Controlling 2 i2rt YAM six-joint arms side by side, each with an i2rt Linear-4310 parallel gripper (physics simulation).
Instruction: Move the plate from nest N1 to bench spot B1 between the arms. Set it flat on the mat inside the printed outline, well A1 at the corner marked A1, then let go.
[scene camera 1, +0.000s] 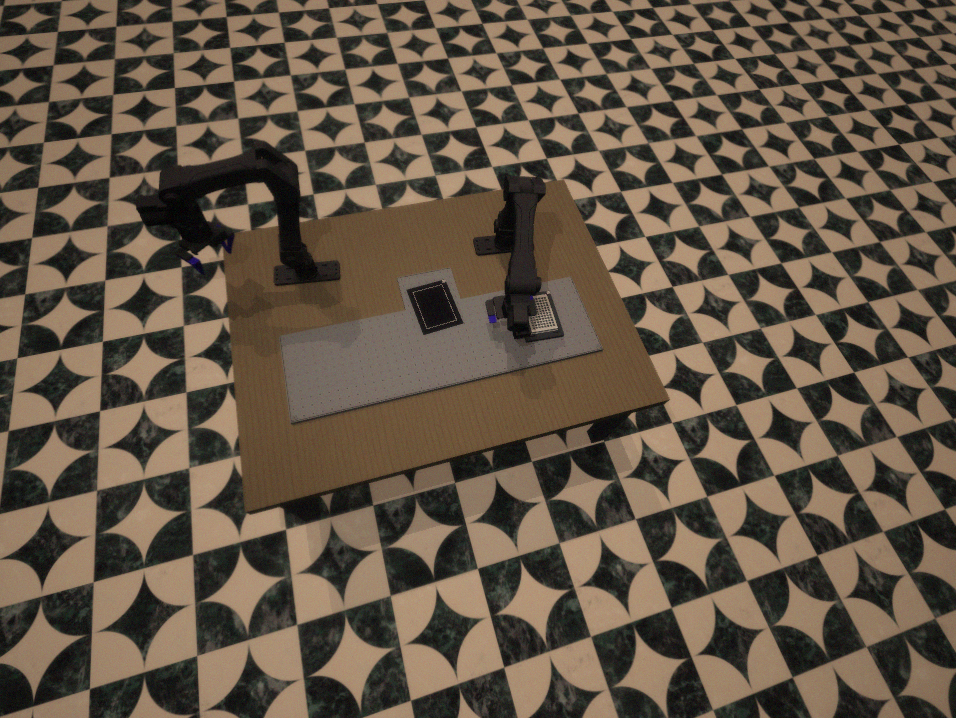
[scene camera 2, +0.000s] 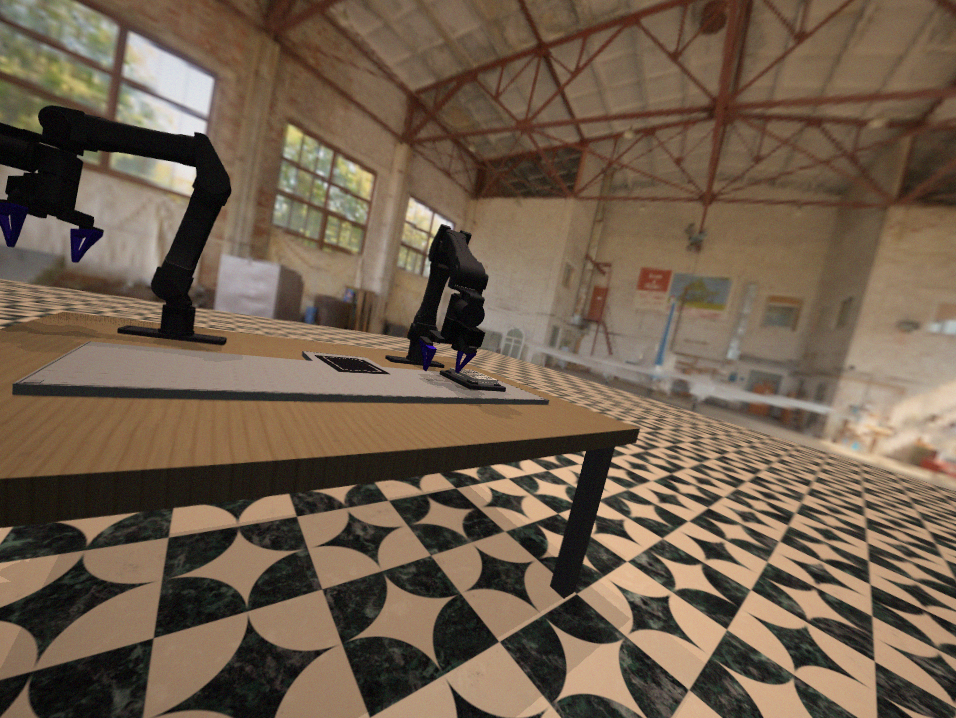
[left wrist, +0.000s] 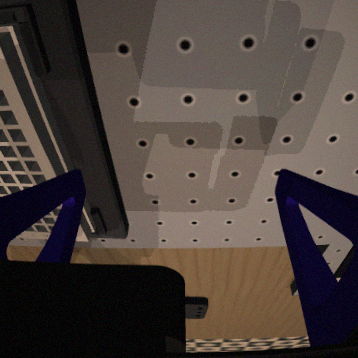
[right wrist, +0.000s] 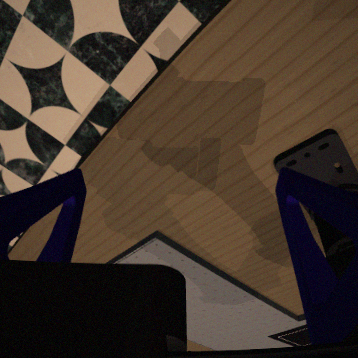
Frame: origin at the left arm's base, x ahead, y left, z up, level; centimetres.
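Seen in the pictures: left gripper, fingertip midpoint: (scene camera 2: 441, 371) (left wrist: 179, 179); right gripper, fingertip midpoint: (scene camera 1: 216, 263) (scene camera 2: 44, 255) (right wrist: 180, 178); left arm's base, link origin: (scene camera 1: 503, 244) (scene camera 2: 415, 363); right arm's base, link origin: (scene camera 1: 307, 273) (scene camera 2: 176, 337).
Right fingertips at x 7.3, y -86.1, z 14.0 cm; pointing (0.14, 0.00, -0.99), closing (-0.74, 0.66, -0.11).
Pixels of each thing's top centre, then the offset from my right fingertips to it. Level surfaces: height alone.
- pale plate, top centre: (scene camera 2: 473, 373) (scene camera 1: 539, 312) dz -10.1, dx +22.8, dy +90.6 cm
- dark nest, top centre: (scene camera 2: 472, 376) (scene camera 1: 538, 314) dz -10.9, dx +22.8, dy +90.5 cm
- black mat, surface height: dz -12.5 cm
- grey perforated board, surface height: dz -12.7 cm
- wooden table, surface height: dz -14.0 cm
The pale plate (scene camera 1: 545, 313) (scene camera 2: 480, 377) (left wrist: 14, 150) with a grid of wells sits in the dark nest (scene camera 1: 550, 336) (scene camera 2: 486, 387) (left wrist: 75, 125). My left gripper (scene camera 1: 511, 309) (scene camera 2: 442, 370) (left wrist: 179, 179) is open and empty above the perforated board, offset to the picture-left of the plate; one finger overlaps the plate's near edge in the left wrist view. The black mat (scene camera 1: 434, 306) (scene camera 2: 351, 364) with its pale printed outline lies between the arms. The A1 marking is too small to read. My right gripper (scene camera 1: 215, 262) (scene camera 2: 44, 253) (right wrist: 180, 178) is open and empty, high near the table's left edge.
The grey perforated board (scene camera 1: 370, 370) (scene camera 2: 193, 374) (left wrist: 210, 190) (right wrist: 220, 305) lies on the wooden table (scene camera 1: 432, 417) (scene camera 2: 309, 432) (left wrist: 240, 290) (right wrist: 220, 115). The right arm's base plate (scene camera 1: 328, 270) (scene camera 2: 200, 337) (right wrist: 320, 155) stands behind the board at the left.
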